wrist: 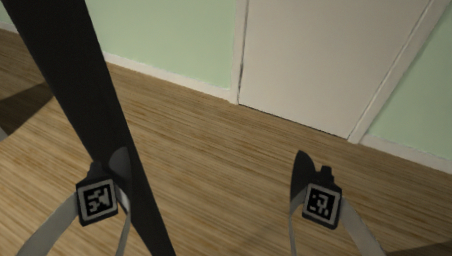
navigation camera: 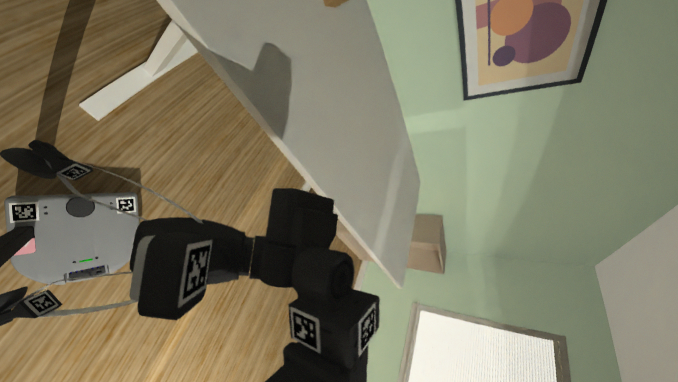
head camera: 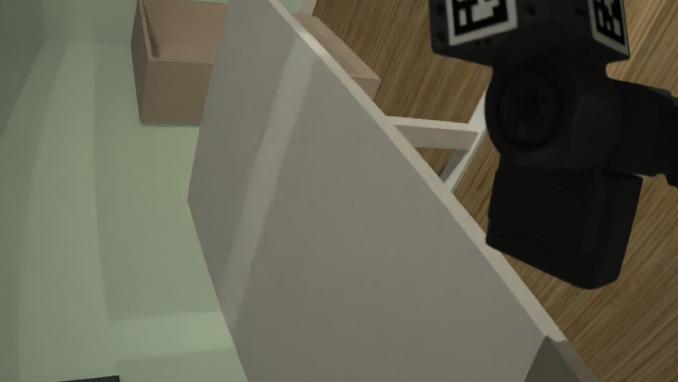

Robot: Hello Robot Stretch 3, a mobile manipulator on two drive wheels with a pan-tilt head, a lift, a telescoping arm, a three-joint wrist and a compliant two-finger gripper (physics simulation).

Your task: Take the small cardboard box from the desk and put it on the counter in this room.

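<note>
The small cardboard box (navigation camera: 336, 2) shows as an orange-brown sliver at the top edge of the navigation view, on the grey desk top (head camera: 350, 225) (navigation camera: 345, 125). The rest of it is cut off, and it does not show in the head or wrist views. My gripper (navigation camera: 17, 232) (wrist: 213, 168) is open, its two fingers wide apart with floor between them. It points away from the desk, above my base in the navigation view. A counter that I can identify does not show.
My wrist (head camera: 550, 115) (navigation camera: 320, 270) overlaps the desk's long edge in the navigation view. A larger brown open box (head camera: 175, 92) (navigation camera: 426, 230) is beyond the desk's far end. White desk legs (head camera: 435, 132) (navigation camera: 120, 92) stand below. A pale door (wrist: 320, 60) is in the green wall.
</note>
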